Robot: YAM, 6 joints.
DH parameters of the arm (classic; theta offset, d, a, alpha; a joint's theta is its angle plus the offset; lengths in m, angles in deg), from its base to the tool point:
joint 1: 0 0.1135 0.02 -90
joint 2: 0 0 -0.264 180
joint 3: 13.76 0 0.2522 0
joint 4: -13.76 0 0.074 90
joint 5: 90 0 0 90
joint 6: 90 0.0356 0 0
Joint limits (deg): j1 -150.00..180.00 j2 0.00..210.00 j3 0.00..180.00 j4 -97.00..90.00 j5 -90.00..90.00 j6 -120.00..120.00
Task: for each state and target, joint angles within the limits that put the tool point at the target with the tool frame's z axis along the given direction. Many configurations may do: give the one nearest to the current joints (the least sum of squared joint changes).
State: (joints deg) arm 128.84 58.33 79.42 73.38 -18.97 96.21
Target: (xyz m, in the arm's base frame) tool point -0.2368 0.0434 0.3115 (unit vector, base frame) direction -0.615 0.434 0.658
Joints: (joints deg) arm 172.59 74.40 29.15 89.91 20.56 96.21
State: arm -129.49 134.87 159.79 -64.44 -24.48 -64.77
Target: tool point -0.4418 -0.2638 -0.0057 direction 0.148 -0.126 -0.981
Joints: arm -149.88 167.95 139.12 -64.95 -10.56 -64.77
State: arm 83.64 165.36 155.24 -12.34 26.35 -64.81
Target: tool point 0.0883 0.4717 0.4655 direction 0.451 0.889 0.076
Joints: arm 80.68 118.48 130.91 -7.86 17.52 -64.81
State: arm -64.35 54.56 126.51 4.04 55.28 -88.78
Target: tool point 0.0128 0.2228 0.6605 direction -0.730 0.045 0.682
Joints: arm -99.95 58.31 161.60 -20.12 46.62 -88.78
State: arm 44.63 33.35 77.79 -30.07 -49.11 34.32
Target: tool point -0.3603 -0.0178 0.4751 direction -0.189 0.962 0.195
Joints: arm 8.38 11.29 111.19 3.61 -78.43 34.32
